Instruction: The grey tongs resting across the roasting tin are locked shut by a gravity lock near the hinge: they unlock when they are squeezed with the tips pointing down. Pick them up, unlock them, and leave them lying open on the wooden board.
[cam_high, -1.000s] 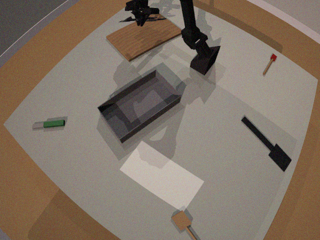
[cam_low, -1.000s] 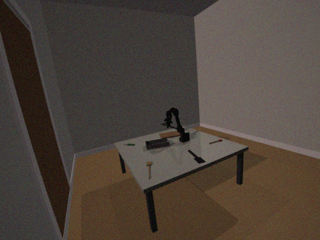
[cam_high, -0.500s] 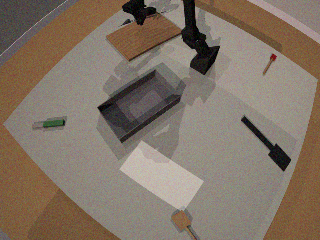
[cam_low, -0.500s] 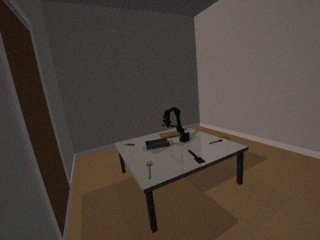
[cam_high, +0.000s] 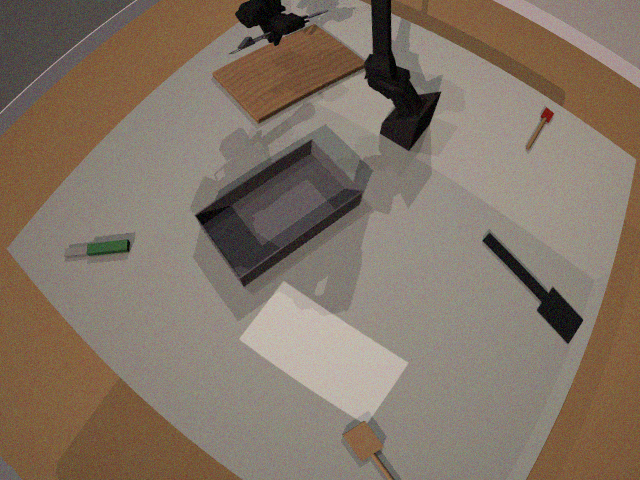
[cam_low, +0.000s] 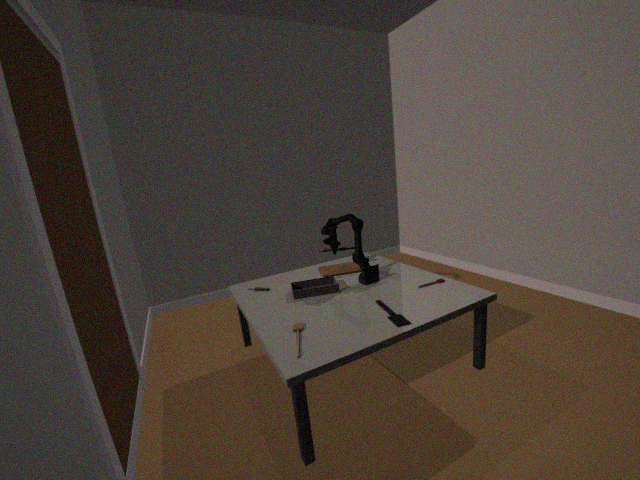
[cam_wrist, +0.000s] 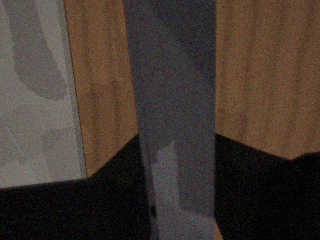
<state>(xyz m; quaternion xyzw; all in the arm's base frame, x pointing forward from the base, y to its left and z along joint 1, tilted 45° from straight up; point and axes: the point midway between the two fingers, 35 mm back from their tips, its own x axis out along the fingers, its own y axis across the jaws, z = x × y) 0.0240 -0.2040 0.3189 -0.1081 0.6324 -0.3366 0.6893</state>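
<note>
Now: gripper tip 6 cm past the wooden board and 14 cm above it. Also, from my gripper tip: green-handled tool: 63 cm ahead, 12 cm to the right, 14 cm below; then roasting tin: 33 cm ahead, 22 cm to the left, 12 cm below; then yellow tab: 1 cm behind, 3 cm above.
</note>
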